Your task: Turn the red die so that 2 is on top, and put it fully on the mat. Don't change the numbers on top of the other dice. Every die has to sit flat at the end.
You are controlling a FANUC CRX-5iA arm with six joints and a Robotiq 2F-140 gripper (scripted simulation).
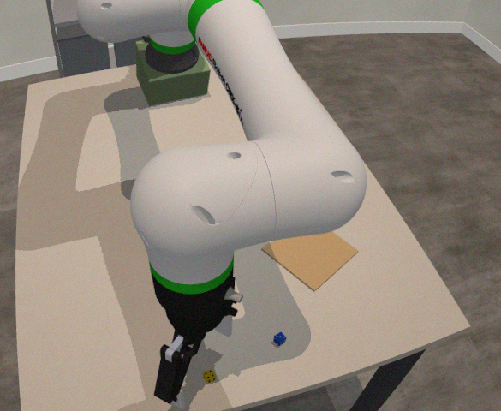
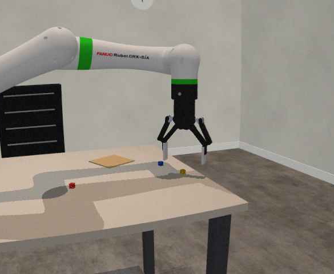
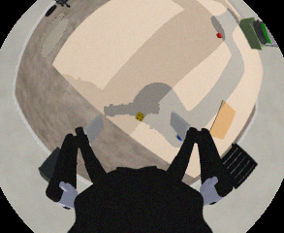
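Now: the yellow die 10 mm to the left of my hand and 50 mm below it. Also, from my hand: tan mat: 160 mm behind, 310 mm to the left, 60 mm below; then red die: 400 mm behind, 70 mm to the left, 50 mm below; then blue die: 10 mm behind, 150 mm to the left, 50 mm below.
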